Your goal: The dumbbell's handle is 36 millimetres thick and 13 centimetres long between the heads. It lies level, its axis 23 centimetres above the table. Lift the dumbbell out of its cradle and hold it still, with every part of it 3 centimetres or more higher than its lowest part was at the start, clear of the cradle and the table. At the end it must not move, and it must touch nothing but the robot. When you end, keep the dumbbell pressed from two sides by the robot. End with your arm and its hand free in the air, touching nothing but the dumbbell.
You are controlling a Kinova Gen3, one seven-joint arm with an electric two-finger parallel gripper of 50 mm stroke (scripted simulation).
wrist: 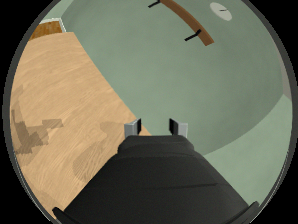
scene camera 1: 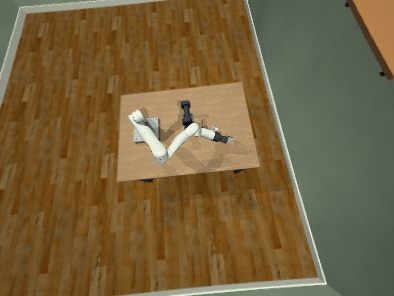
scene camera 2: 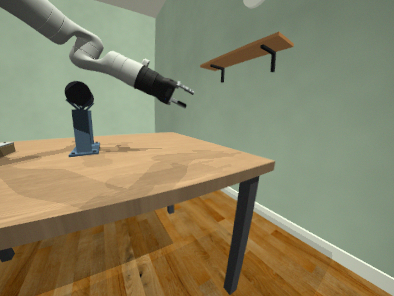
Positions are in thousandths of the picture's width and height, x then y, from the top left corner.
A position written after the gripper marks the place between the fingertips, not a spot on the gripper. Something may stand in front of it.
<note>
In view: the gripper (scene camera 2: 481, 336) and a blue cradle (scene camera 2: 209, 407).
The gripper is seen too in the wrist view (wrist: 522, 556).
</note>
